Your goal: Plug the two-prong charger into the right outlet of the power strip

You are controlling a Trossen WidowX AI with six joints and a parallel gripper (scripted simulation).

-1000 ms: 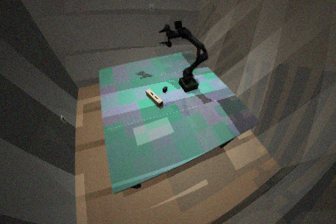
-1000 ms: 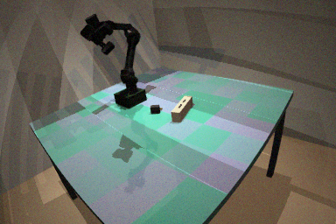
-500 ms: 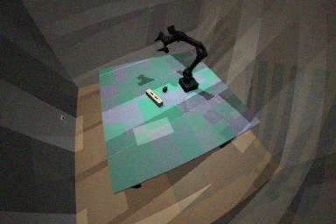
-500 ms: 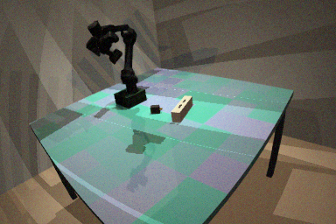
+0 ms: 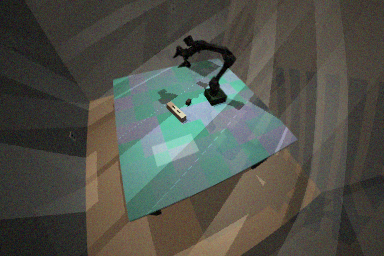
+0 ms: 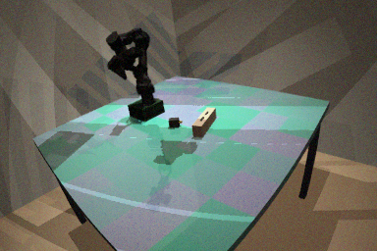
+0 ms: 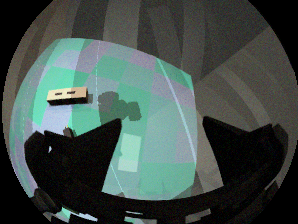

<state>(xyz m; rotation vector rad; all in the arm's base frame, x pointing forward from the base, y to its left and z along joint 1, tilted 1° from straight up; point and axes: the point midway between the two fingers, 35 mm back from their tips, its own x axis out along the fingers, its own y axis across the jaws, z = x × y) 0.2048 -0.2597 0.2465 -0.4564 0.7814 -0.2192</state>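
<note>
Now: the dark two-prong charger 280 mm below my gripper tip, 210 mm to the left of it and 10 mm ahead of it.
</note>
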